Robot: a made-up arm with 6 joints.
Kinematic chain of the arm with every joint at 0, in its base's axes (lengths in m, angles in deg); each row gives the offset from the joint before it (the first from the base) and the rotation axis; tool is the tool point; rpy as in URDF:
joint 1: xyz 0 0 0.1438 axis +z
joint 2: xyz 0 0 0 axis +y
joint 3: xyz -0.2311 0 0.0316 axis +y
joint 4: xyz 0.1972 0 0.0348 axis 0.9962 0 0.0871
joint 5: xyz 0 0 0 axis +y
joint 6: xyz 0.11 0 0.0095 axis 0.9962 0 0.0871
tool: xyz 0 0 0 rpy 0 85 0
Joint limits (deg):
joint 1: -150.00..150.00
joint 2: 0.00..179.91
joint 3: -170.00..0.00
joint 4: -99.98..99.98
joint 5: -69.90..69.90
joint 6: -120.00..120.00
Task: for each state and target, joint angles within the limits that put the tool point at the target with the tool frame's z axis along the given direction. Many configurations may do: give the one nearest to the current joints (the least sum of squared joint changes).
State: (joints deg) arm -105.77 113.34 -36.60 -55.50 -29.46 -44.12
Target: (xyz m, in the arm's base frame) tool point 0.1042 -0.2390 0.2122 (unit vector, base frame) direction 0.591 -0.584 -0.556
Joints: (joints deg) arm -77.39 83.98 -42.92 -94.81 -26.80 -44.13
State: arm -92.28 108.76 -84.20 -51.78 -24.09 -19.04
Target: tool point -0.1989 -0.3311 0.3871 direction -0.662 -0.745 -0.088
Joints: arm -116.80 102.72 -102.66 -56.21 17.86 -19.04
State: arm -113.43 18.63 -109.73 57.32 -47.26 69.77
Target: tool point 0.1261 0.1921 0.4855 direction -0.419 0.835 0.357
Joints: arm -149.89 18.20 -95.21 83.54 -69.78 69.77
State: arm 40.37 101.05 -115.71 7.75 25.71 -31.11
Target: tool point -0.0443 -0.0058 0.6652 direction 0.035 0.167 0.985
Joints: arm 26.63 59.71 -129.56 -40.75 -11.81 -31.12
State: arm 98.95 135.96 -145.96 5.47 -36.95 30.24
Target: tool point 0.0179 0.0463 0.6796 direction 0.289 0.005 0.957
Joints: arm 106.95 85.37 -155.32 40.51 -25.33 30.24
